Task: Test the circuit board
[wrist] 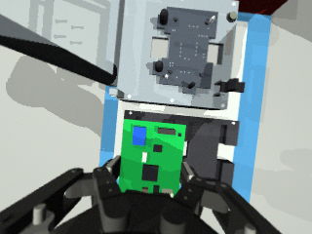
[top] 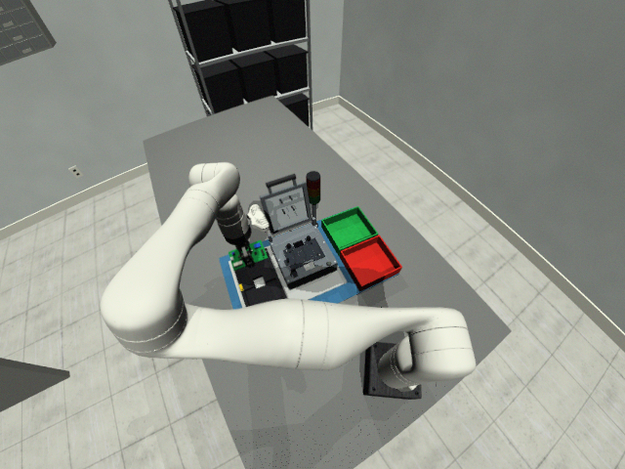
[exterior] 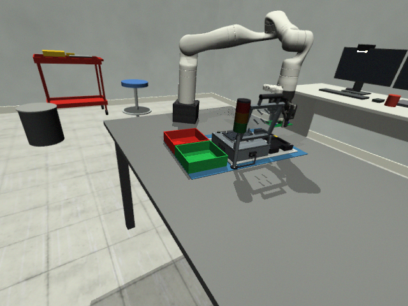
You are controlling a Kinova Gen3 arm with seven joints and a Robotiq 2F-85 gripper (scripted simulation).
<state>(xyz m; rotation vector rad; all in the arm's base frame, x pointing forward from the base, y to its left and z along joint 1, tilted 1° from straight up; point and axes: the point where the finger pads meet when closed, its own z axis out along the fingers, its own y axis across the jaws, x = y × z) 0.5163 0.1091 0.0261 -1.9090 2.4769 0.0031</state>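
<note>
My hand is right at the green circuit board. The rest, counted from my hand: clear lid (190 mm to the right, 60 mm above, 40 mm ahead); then tester bed (150 mm to the right, 80 mm behind, 50 mm below); then green bin (360 mm to the right, 110 mm below, 90 mm behind).
</note>
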